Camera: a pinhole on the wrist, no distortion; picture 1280 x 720 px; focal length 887.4 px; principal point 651.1 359.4 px. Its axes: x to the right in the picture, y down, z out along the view. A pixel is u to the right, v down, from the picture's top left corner.
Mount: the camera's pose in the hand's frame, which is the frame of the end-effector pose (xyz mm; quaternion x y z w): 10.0 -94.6 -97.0 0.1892 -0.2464 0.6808 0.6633
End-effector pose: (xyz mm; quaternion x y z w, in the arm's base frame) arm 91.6 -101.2 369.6 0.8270 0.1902 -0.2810 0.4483
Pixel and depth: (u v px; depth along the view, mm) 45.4 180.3 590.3
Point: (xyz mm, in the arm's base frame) -305.8 178.3 -253.3
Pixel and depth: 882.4 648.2 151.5
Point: -46.8 -62.3 286.8
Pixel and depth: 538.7 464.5 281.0
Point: -134.4 -42.3 166.0
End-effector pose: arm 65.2 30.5 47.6 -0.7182 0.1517 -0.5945 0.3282
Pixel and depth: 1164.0 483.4 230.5
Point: 189.7 195.3 80.7
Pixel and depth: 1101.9 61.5 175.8
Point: 153.8 121.1 160.9
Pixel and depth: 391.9 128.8 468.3
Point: 209.9 382.5 423.8
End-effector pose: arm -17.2 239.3 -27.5 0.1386 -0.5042 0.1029 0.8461
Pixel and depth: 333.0 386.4 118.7
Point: 67.0 61.4 -65.2
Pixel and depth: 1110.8 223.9 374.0
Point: -219.3 -16.6 126.1
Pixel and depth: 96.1 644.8 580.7
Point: -0.2 -501.7 -233.1
